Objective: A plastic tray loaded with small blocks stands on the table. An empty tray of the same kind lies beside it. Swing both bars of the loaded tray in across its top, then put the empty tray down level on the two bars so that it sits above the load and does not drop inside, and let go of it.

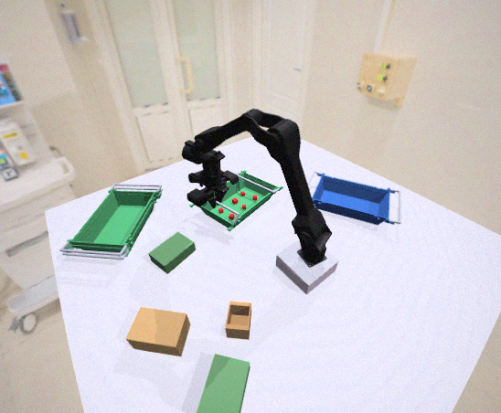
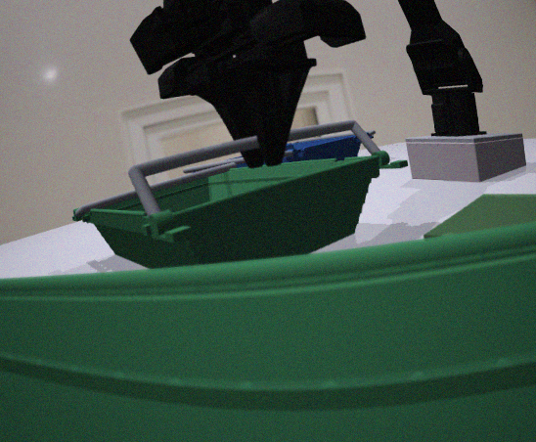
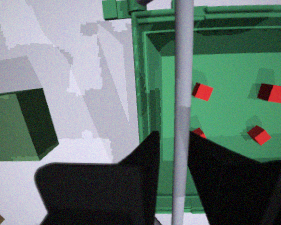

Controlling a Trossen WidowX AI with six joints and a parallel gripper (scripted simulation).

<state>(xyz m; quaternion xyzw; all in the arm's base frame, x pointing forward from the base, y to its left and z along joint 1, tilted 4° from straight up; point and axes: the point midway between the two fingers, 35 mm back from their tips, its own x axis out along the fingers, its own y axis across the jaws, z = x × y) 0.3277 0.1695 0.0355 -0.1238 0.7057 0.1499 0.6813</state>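
My gripper tip is 49 cm to the left of the blue tray, 17 cm past it and 3 cm above it. Also, from my gripper tip: open box: 39 cm behind, 10 cm to the left, 5 cm below.
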